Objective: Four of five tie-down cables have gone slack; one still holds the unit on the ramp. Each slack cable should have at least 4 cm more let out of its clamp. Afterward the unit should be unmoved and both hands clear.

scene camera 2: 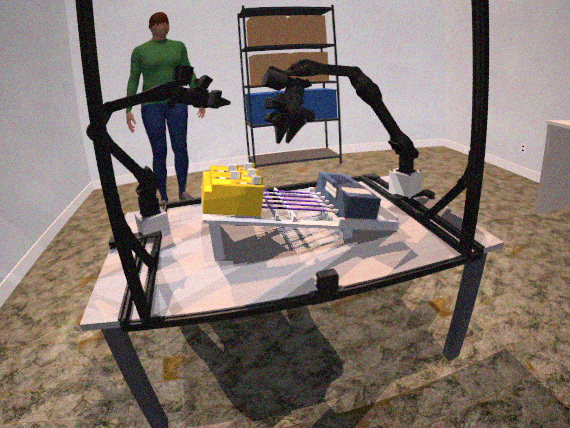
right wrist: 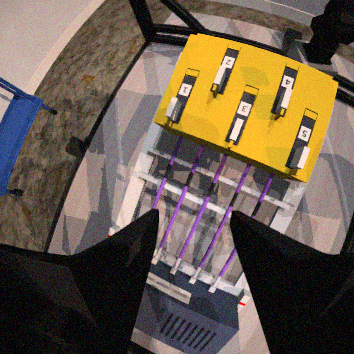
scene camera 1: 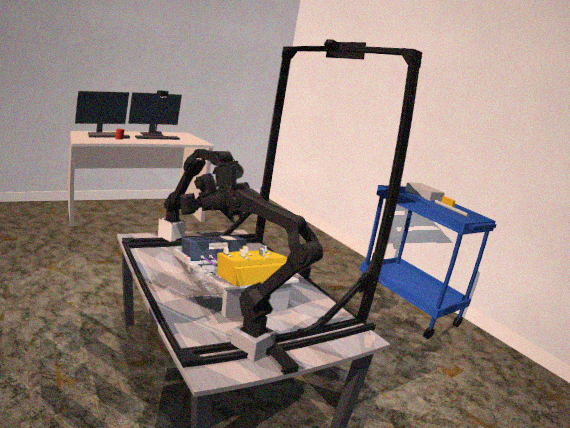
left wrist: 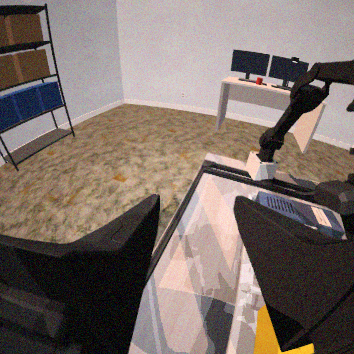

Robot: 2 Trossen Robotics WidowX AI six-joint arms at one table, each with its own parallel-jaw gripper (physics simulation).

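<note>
A yellow block (scene camera 1: 250,267) (scene camera 2: 232,197) (right wrist: 255,72) carries clamps numbered 1 to 5, each with a pale lever; in the right wrist view I see lever 1 (right wrist: 172,109), lever 3 (right wrist: 237,130) and lever 5 (right wrist: 301,157). Purple cables (scene camera 2: 300,201) (right wrist: 195,225) run from it to the dark blue unit (scene camera 2: 355,200) (left wrist: 295,212) (right wrist: 190,317) on the pale ramp (scene camera 2: 370,231). Which cable is taut I cannot tell. My left gripper (scene camera 2: 227,101) (left wrist: 197,201) is open and empty, high above the block's side. My right gripper (scene camera 2: 284,141) (right wrist: 194,216) is open and empty, high above the cables.
The ramp stands on the table (scene camera 1: 210,377) (scene camera 2: 190,295). Black frame posts (scene camera 1: 400,140) (scene camera 2: 480,125) rise at the table. A blue cart (scene camera 1: 430,290), a desk (scene camera 1: 135,155), a shelf rack (scene camera 2: 287,47) and a person in green (scene camera 2: 159,65) are beyond it.
</note>
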